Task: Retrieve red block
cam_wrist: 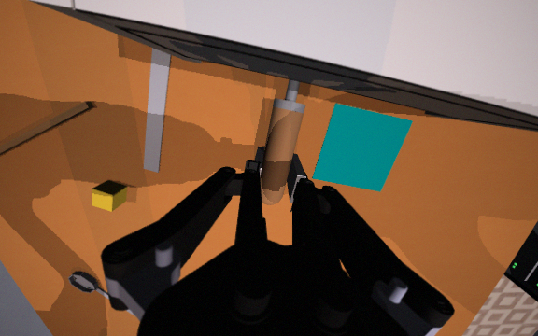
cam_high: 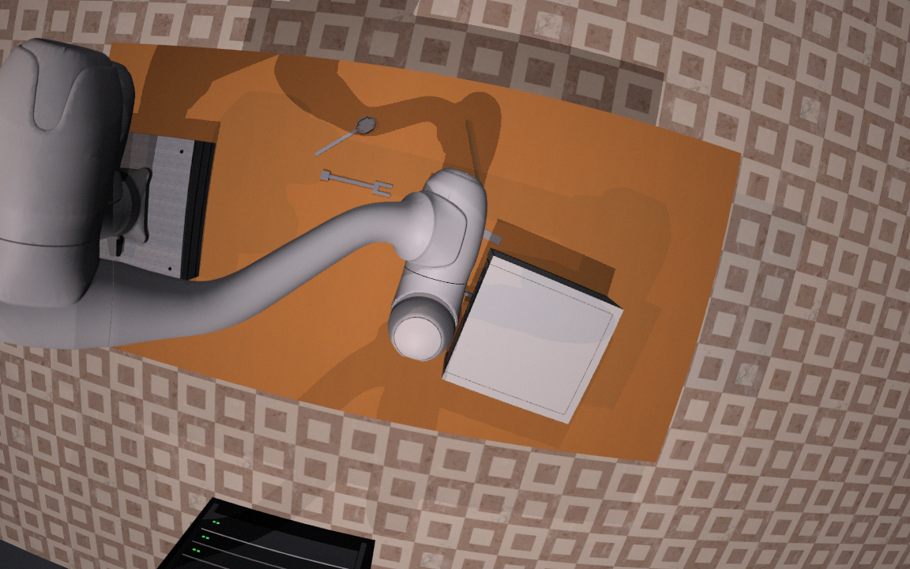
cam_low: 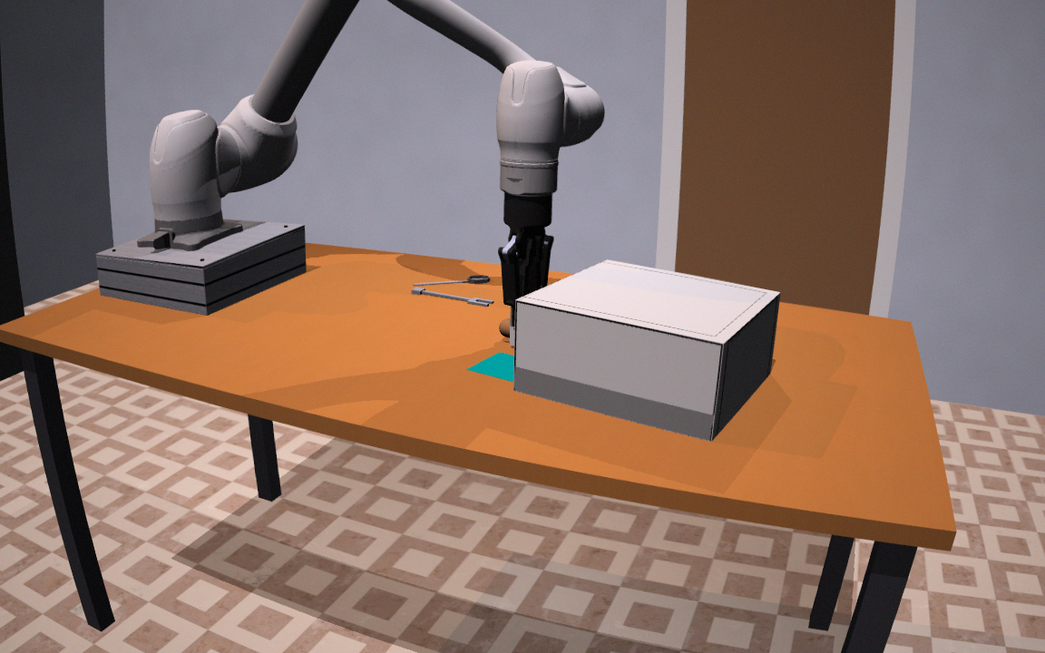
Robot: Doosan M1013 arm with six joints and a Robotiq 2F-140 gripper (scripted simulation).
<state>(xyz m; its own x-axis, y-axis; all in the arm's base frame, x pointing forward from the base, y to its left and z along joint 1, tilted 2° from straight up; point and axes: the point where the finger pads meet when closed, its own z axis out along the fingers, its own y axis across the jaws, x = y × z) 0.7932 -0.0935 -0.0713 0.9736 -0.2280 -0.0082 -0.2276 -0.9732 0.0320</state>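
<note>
My gripper is now 10 cm to the left of the teal square, 4 cm above it and 1 cm short of it. From my hand the other things lie so: flat grey bar: 13 cm to the left, 6 cm ahead, 4 cm below; then yellow cube: 21 cm to the left, 4 cm behind, 2 cm below; then hook tool: 13 cm ahead, 7 cm to the right, 2 cm below.
</note>
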